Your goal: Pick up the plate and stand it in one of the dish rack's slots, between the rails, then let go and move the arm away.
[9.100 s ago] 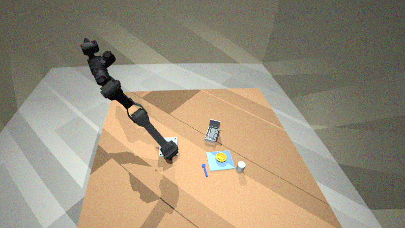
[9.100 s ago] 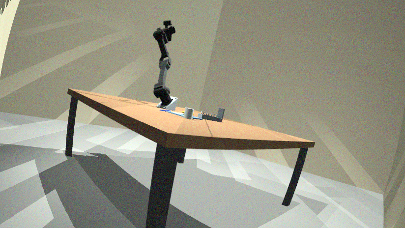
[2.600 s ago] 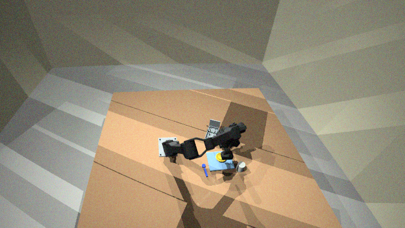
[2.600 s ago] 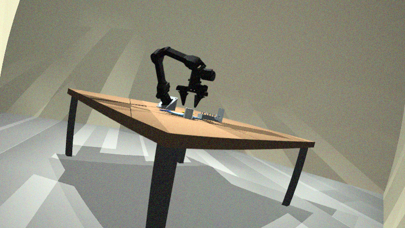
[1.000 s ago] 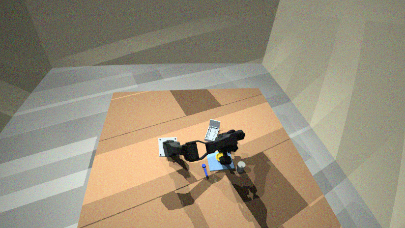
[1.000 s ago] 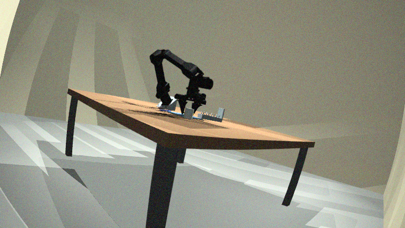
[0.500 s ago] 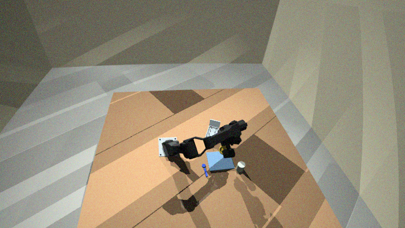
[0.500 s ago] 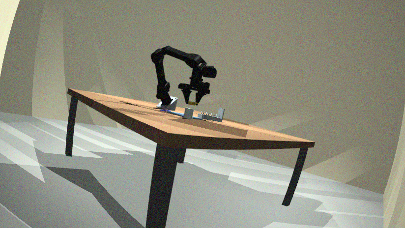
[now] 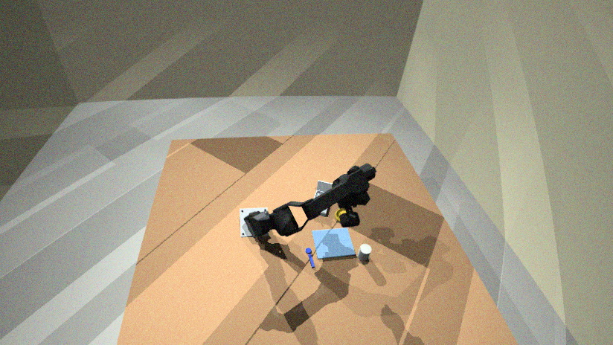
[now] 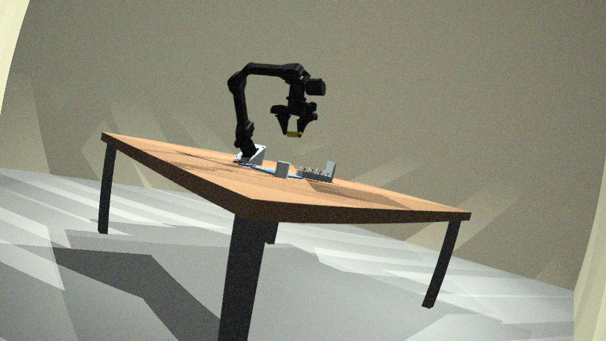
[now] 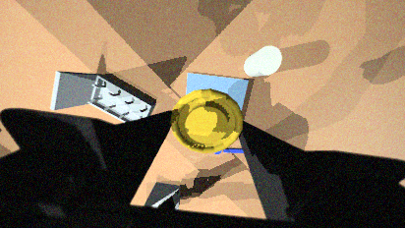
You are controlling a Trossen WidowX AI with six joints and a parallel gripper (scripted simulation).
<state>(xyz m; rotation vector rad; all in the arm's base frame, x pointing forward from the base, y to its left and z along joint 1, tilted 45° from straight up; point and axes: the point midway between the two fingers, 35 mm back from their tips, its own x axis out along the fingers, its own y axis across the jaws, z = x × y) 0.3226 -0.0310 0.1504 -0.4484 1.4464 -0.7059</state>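
Right now my gripper tip is 1 cm past the grey dish rack, 20 cm to the right of it and 12 cm above it. Also, from my gripper tip: light blue mat: 3 cm behind, 1 cm to the right, 14 cm below; then white cup: 7 cm ahead, 10 cm to the right, 12 cm below; then yellow plate: 1 cm above.
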